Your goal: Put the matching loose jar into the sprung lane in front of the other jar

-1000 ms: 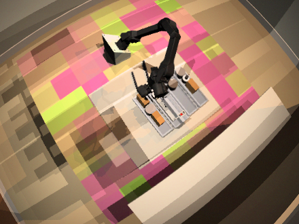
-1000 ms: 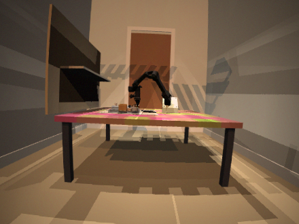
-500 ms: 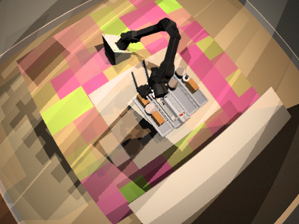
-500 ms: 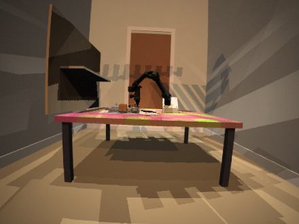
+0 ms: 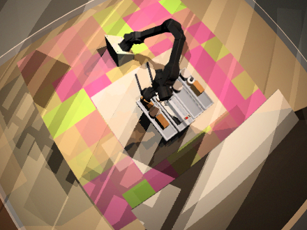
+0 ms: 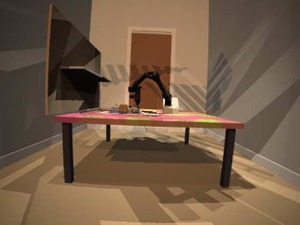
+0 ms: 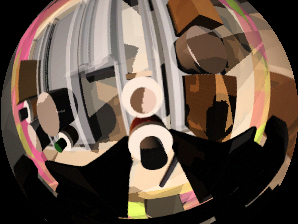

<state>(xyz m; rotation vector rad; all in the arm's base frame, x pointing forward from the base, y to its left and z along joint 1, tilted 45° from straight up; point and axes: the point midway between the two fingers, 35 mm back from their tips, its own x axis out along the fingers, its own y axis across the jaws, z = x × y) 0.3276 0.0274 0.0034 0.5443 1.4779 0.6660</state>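
Now: the grey lane rack 140 mm ahead of my gripper tip, 40 mm to the left of it and 30 mm below it.
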